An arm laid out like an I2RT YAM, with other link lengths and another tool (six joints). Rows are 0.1 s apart.
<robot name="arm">
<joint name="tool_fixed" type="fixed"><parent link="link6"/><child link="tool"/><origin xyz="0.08 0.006 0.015" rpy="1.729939 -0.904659 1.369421"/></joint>
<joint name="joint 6" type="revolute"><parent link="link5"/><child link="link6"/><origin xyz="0.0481 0 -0.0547"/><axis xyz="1 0 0"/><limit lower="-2.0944" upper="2.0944"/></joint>
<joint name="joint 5" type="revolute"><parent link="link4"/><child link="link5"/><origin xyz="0.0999 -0.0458 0.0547"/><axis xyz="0 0 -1"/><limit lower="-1.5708" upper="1.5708"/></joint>
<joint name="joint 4" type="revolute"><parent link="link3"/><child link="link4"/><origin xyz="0.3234 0.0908 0.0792"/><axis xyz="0 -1 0"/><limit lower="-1.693" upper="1.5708"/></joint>
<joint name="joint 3" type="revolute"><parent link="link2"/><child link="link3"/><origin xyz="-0.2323 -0.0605 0"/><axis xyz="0 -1 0"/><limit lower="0" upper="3.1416"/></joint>
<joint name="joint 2" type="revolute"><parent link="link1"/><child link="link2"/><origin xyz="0.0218 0.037 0.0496"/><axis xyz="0 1 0"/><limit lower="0" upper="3.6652"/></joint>
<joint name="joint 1" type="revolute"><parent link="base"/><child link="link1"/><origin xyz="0 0 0.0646"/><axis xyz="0 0 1"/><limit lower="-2.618" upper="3.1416"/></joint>
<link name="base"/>
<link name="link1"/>
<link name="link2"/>
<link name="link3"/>
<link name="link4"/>
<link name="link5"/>
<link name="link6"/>
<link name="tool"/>
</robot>
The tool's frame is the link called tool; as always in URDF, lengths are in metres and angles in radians.
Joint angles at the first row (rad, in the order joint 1, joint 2, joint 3, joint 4, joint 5, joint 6):
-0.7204 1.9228 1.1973 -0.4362 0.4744 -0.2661
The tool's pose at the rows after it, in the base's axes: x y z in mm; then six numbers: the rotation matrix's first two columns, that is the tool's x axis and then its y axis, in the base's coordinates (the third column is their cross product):
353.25 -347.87 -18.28 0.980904 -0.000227 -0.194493 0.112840 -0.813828 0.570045
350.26 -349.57 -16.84 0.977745 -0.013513 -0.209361 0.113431 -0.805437 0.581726
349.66 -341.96 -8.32 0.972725 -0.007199 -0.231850 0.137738 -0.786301 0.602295
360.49 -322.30 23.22 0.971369 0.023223 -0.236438 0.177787 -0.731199 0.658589
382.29 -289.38 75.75 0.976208 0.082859 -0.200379 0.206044 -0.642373 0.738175
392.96 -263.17 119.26 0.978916 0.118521 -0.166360 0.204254 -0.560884 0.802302
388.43 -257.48 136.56 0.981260 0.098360 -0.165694 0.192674 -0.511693 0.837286
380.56 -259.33 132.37 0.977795 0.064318 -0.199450 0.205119 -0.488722 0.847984
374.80 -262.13 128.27 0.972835 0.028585 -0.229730 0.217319 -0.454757 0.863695
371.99 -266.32 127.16 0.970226 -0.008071 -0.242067 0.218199 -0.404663 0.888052
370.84 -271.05 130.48 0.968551 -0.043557 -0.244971 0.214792 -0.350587 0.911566
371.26 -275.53 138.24 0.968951 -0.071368 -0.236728 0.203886 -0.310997 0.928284
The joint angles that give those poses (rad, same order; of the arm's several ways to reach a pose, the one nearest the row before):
-0.7204 1.9229 1.1973 -0.4366 0.4747 -0.2661
-0.7212 1.9202 1.1950 -0.4374 0.4992 -0.2665
-0.7017 1.8828 1.1687 -0.4416 0.5362 -0.2771
-0.6426 1.7817 1.1237 -0.4431 0.5957 -0.2977
-0.5472 1.6337 1.0790 -0.4374 0.6548 -0.3244
-0.4755 1.5128 1.0435 -0.4236 0.7124 -0.3496
-0.4564 1.4555 1.0134 -0.4053 0.7712 -0.3653
-0.4568 1.4502 0.9882 -0.3904 0.8230 -0.3771
-0.4564 1.4506 0.9596 -0.3489 0.8814 -0.4011
-0.4564 1.4506 0.9237 -0.2626 0.9417 -0.4435
-0.4576 1.4505 0.8943 -0.1638 0.9970 -0.4980
-0.4602 1.4505 0.8860 -0.0952 1.0332 -0.5385

